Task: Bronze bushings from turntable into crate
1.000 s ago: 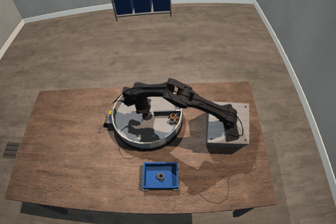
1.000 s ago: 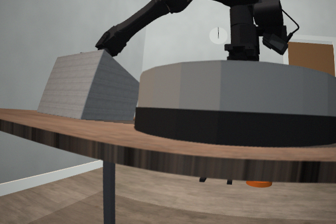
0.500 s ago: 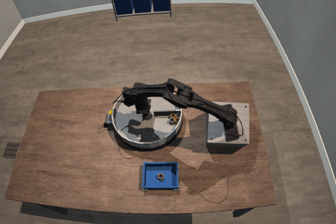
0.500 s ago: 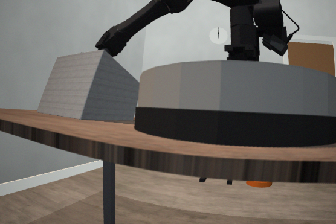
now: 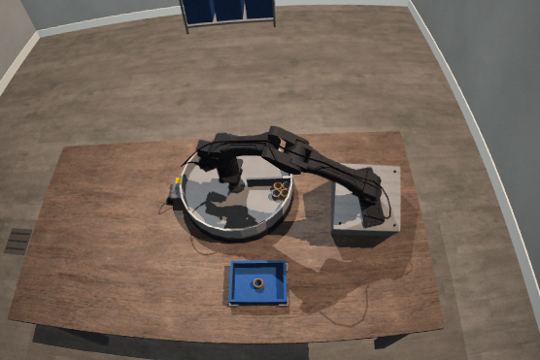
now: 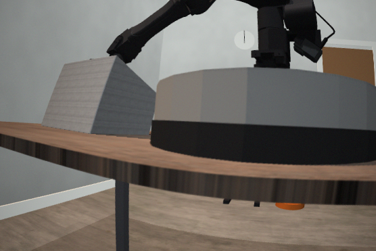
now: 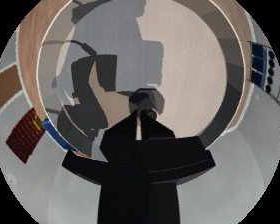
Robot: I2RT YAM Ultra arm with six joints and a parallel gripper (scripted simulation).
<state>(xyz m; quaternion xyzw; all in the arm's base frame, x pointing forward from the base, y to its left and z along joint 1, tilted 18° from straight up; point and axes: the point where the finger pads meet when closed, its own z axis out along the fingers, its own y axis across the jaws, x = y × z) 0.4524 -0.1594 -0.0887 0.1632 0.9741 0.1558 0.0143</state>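
The grey turntable lies 10 mm to the right of my hand and 40 mm below it. The rest, counted from my hand: blue crate 40 mm behind, 370 mm to the left, 60 mm below.
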